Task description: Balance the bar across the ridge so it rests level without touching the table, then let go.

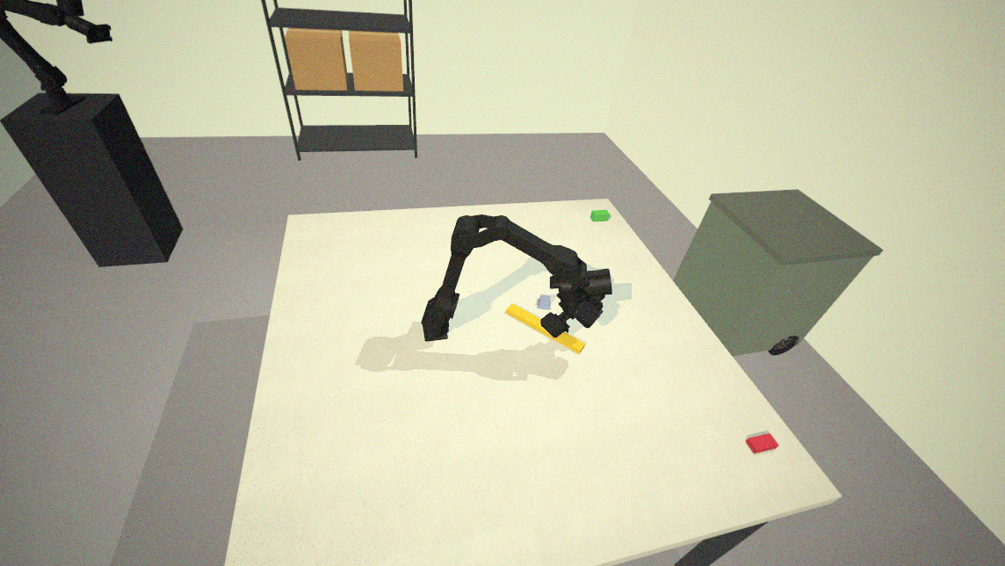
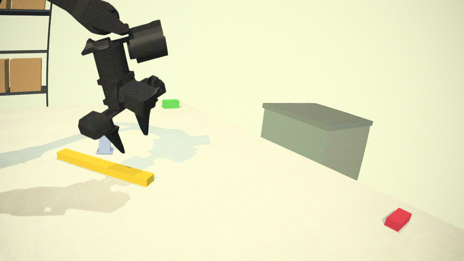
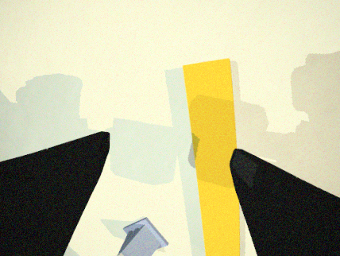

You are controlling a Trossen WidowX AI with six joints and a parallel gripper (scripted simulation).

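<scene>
Right now the yellow bar is 7 cm behind my gripper tip, 6 cm below it and 5 cm to the left of it. Also, from my gripper tip: green block 60 cm to the left, 36 cm ahead, 5 cm below; then red block 40 cm to the right, 36 cm ahead, 6 cm below.
</scene>
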